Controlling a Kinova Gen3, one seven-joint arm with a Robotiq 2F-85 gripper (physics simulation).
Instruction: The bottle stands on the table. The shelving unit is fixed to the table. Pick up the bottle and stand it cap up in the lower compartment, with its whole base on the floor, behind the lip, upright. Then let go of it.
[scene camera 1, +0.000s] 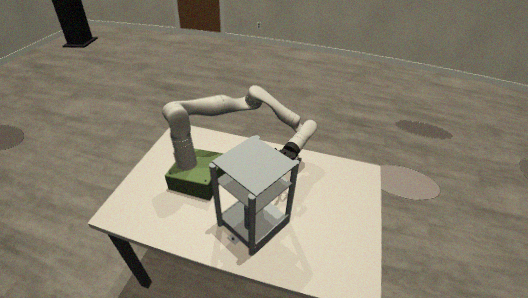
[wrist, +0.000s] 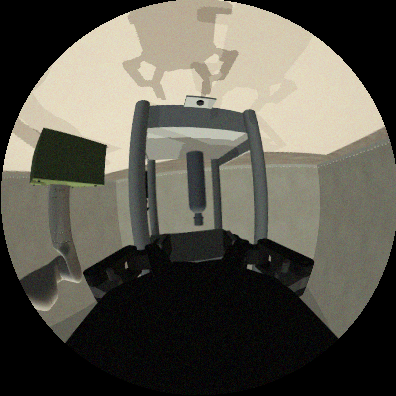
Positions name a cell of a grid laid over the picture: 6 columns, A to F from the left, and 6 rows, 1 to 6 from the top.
In view: the gripper (wrist: C4), a bottle (wrist: C3) and a grey shelving unit (scene camera 1: C4).
The grey shelving unit shows as well in the wrist view (wrist: C2).
